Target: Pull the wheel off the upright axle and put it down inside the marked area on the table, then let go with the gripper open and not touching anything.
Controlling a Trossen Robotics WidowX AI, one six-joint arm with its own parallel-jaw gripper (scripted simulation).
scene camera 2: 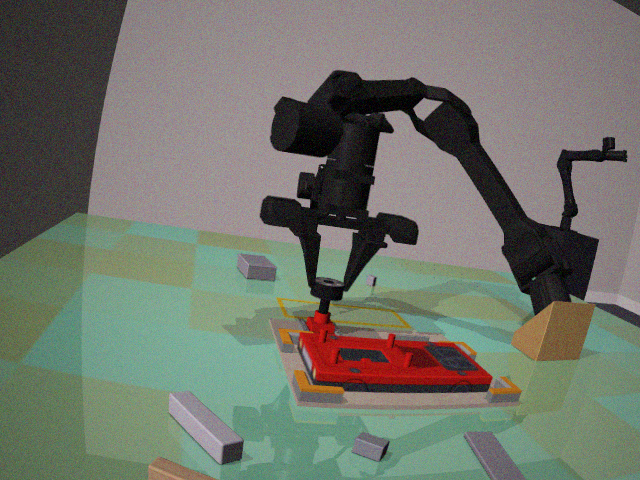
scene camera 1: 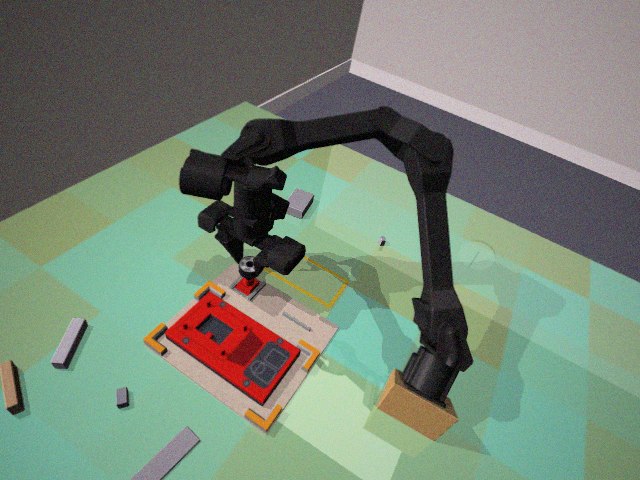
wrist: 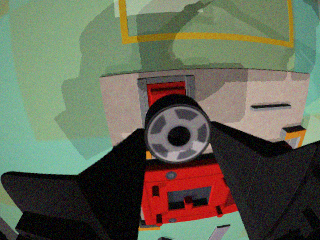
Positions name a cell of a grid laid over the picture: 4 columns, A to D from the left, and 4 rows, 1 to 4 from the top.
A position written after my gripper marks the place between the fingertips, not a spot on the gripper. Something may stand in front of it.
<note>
In view: my gripper (scene camera 2: C3), a wheel (wrist: C2) and a red fixture plate (scene camera 2: C4).
The red fixture plate is seen too in scene camera 1 (scene camera 1: B3). My gripper shows as well in scene camera 1 (scene camera 1: B3) and in the wrist view (wrist: C3).
</note>
